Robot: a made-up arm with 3 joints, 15 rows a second.
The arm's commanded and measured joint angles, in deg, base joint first. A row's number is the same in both.
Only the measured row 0 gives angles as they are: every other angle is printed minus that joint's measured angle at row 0.
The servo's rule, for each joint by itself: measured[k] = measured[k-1] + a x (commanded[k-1-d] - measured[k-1]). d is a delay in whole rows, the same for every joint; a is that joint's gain. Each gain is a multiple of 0.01, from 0.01 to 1. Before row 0 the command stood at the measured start. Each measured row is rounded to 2 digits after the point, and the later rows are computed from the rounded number. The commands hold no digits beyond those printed.
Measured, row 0:
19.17, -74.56, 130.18
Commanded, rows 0 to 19:
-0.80, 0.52, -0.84
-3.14, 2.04, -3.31
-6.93, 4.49, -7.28
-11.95, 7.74, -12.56
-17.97, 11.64, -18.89
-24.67, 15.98, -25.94
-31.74, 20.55, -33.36
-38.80, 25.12, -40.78
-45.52, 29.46, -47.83
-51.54, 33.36, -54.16
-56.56, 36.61, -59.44
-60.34, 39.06, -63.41
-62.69, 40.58, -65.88
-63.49, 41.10, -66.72
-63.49, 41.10, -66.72
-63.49, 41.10, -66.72
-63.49, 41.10, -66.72
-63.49, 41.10, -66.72
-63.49, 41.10, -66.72
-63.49, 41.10, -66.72
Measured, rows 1 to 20:
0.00, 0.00, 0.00
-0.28, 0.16, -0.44
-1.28, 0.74, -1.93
-3.26, 1.90, -4.71
-6.30, 3.71, -8.79
-10.38, 6.17, -14.04
-15.38, 9.21, -20.23
-21.11, 12.73, -27.06
-27.30, 16.57, -34.19
-33.68, 20.57, -41.28
-39.93, 24.53, -47.98
-45.75, 28.27, -53.94
-50.86, 31.61, -58.86
-55.00, 34.39, -62.51
-57.97, 36.47, -64.70
-59.90, 37.91, -65.75
-61.16, 38.90, -66.25
-61.98, 39.58, -66.49
-62.51, 40.05, -66.61
-62.85, 40.38, -66.67
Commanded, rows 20 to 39:
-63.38, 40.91, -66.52
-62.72, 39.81, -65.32
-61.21, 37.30, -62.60
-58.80, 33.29, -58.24
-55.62, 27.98, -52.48
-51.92, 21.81, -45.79
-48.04, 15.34, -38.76
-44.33, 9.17, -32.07
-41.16, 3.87, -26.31
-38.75, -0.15, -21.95
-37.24, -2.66, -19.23
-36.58, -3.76, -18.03
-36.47, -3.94, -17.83
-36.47, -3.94, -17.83
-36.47, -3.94, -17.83
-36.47, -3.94, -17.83
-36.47, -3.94, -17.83
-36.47, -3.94, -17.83
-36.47, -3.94, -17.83
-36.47, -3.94, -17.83
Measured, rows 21 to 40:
-63.07, 40.60, -66.70
-63.18, 40.70, -66.61
-63.02, 40.42, -65.94
-62.39, 39.45, -64.20
-61.13, 37.54, -61.10
-59.20, 34.58, -56.62
-56.65, 30.62, -50.99
-53.64, 25.88, -44.63
-50.38, 20.70, -38.10
-47.15, 15.48, -31.97
-44.21, 10.63, -26.76
-41.77, 6.51, -22.84
-39.95, 3.33, -20.34
-38.73, 1.08, -19.03
-37.94, -0.48, -18.41
-37.43, -1.55, -18.11
-37.09, -2.29, -17.96
-36.87, -2.80, -17.89
-36.73, -3.15, -17.86
-36.64, -3.39, -17.84

